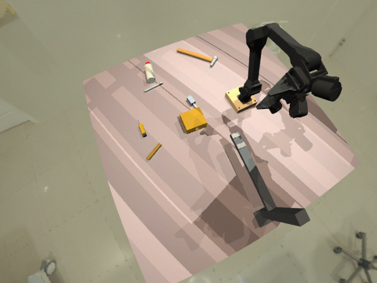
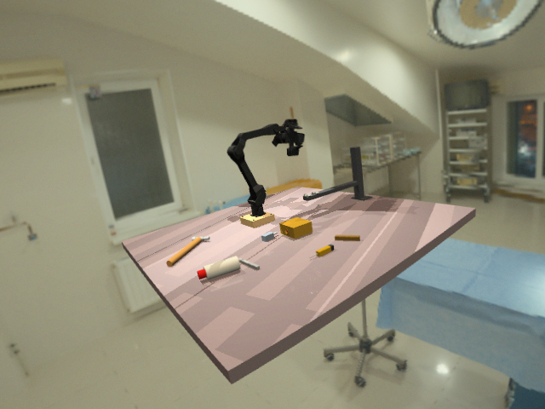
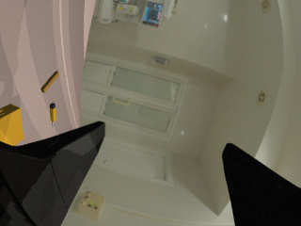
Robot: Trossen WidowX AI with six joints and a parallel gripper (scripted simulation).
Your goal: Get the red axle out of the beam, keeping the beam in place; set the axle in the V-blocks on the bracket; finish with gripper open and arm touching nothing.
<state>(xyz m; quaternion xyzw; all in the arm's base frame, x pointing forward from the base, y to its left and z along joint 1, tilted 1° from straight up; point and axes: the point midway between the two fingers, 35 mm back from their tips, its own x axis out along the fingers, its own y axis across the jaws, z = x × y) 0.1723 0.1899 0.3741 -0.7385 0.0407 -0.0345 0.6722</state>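
The light-blue piece lies 39 cm below my gripper tip, 32 cm to the right of it and 5 cm ahead of it. The rest, counted from my gripper tip: yellow screwdriver 40 cm below, 36 cm ahead, 32 cm to the right; yellow beam 38 cm below, 22 cm to the right, 11 cm ahead; brown bar 40 cm below, 36 cm ahead, 17 cm to the right.
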